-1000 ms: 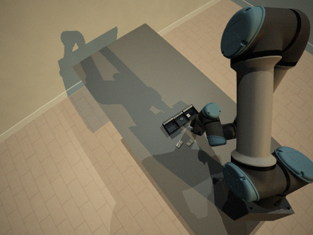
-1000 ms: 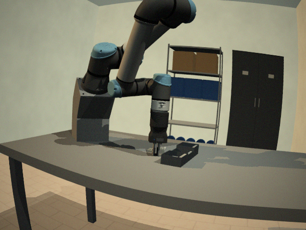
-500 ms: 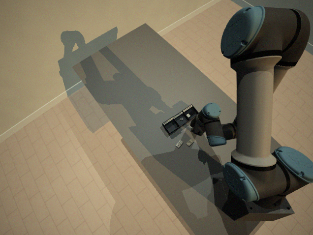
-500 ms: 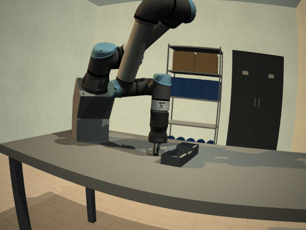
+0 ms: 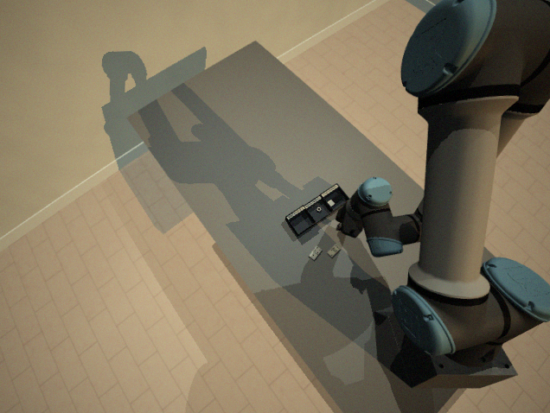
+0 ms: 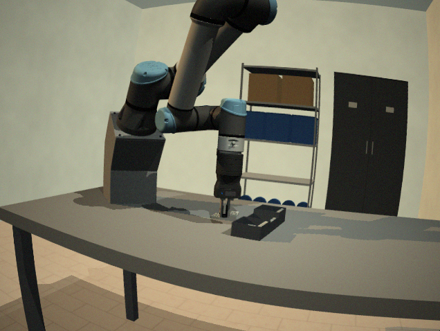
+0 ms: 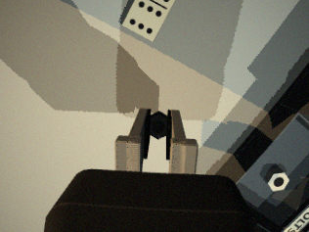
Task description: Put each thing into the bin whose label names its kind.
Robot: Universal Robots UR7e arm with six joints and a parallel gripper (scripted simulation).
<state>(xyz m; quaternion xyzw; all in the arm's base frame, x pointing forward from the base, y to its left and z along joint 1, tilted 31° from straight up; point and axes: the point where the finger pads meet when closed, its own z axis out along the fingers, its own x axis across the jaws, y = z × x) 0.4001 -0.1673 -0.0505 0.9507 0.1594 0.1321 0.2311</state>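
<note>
My gripper is now 110 mm short of the pale hex nut, 30 mm above it and 20 mm to the left of it. From my hand the other things lie so: dark hex nut: 20 mm below.
</note>
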